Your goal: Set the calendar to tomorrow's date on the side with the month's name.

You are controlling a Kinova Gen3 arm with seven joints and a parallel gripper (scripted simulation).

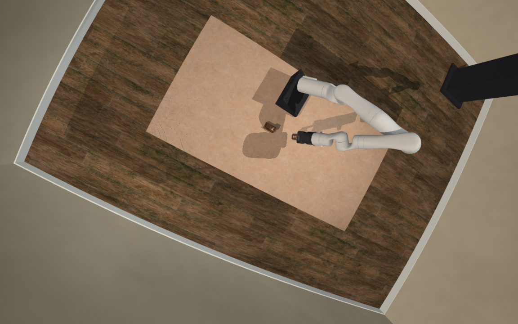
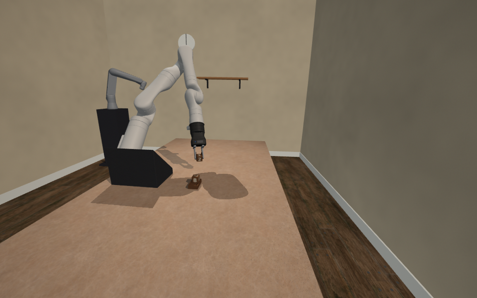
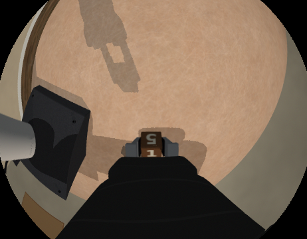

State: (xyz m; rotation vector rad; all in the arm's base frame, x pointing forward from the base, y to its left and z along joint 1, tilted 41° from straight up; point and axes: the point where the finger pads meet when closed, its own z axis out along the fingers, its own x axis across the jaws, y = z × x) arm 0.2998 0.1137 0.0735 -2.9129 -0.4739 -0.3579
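Right now the brown cube is 1 cm to the right of my hand and 1 cm below it. The rest, counted from my hand: dark wooden tray 16 cm to the right, 8 cm below, 2 cm ahead.
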